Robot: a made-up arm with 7 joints.
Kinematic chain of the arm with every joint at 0, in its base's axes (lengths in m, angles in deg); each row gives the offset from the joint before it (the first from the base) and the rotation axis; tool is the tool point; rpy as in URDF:
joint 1: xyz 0 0 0.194 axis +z
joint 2: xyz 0 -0.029 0.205 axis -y
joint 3: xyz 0 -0.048 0.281 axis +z
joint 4: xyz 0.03 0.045 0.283 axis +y
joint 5: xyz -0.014 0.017 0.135 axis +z
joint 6: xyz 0 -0.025 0.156 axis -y
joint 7: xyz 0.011 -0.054 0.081 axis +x
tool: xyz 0 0 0 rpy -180 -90 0
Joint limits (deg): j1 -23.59..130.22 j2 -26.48..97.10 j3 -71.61..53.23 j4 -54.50..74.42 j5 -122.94..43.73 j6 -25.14..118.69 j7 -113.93..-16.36
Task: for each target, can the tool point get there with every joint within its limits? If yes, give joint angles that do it. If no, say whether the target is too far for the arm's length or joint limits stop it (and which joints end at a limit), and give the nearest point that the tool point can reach.
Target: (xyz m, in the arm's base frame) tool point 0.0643 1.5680 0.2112
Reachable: no: too far | nearest point 0.0263 0.6425 0.7676 | short by 1.081 m
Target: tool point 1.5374 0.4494 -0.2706
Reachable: no: too far | nearest point 0.6858 -0.3136 0.1027 | short by 1.203 m
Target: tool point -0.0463 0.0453 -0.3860
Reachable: no: joint limits stop it (at a limit: joint 1, joint 2, joint 4) | nearest point -0.5636 0.2046 0.0212 | short by 0.677 m
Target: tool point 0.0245 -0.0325 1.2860
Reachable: yes | joints 23.22 9.74 14.48 41.11 -9.33 76.55 -71.48
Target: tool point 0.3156 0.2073 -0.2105
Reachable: no: joint limits stop it (at a limit: joint 1, joint 2, joint 4) | nearest point 0.5409 -0.3194 0.0621 | short by 0.634 m
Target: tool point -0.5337 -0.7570 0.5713
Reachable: yes | joints 47.13 84.42 -19.16 14.88 0.87 22.12 -43.15
